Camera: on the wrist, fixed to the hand. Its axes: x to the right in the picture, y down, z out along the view.
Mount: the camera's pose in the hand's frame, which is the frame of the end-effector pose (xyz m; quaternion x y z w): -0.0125 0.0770 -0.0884 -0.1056 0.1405 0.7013 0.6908
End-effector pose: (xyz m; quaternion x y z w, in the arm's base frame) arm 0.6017 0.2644 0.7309 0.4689 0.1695 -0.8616 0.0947
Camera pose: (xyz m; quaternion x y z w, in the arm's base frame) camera 0.7019 0.2269 0.6813 0.5539 -0.1075 -0.4450 0.6954
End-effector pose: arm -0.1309 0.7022 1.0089 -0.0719 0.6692 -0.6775 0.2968
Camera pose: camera -0.1409 0.7903 0.9312 0.4835 0.6259 -0.1993 0.5785
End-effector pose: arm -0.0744 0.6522 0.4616 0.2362 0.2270 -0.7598 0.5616
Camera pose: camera 0.0120 0.6950 0.3937 0.3698 0.1503 -0.0739 0.9139
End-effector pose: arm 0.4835 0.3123 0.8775 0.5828 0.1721 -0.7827 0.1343
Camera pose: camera 0.5953 0.2804 0.8577 0.6191 -0.1883 -0.3465 0.6791
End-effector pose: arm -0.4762 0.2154 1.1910 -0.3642 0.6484 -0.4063 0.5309
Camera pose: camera -0.5642 0.2702 1.1349 0.2042 0.8209 0.1090 0.5221
